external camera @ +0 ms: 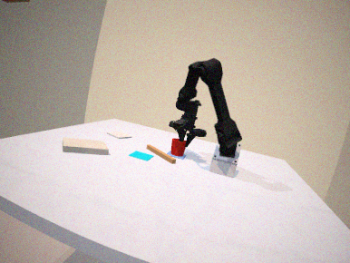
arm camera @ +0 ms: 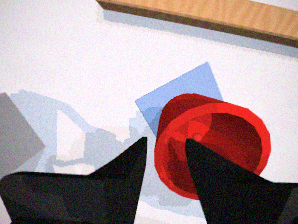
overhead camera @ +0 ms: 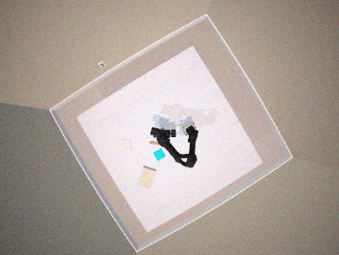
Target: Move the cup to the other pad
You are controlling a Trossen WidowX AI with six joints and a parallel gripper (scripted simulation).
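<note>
The red cup is 20 mm to the right of my gripper tip, 20 mm below it and 20 mm ahead of it. The rest, counted from my gripper tip: cyan pad 150 mm ahead, 140 mm to the left, 60 mm below; then beige tile 370 mm ahead, 100 mm to the right, 50 mm below; then wooden stick 90 mm ahead, 70 mm to the left, 50 mm below.
</note>
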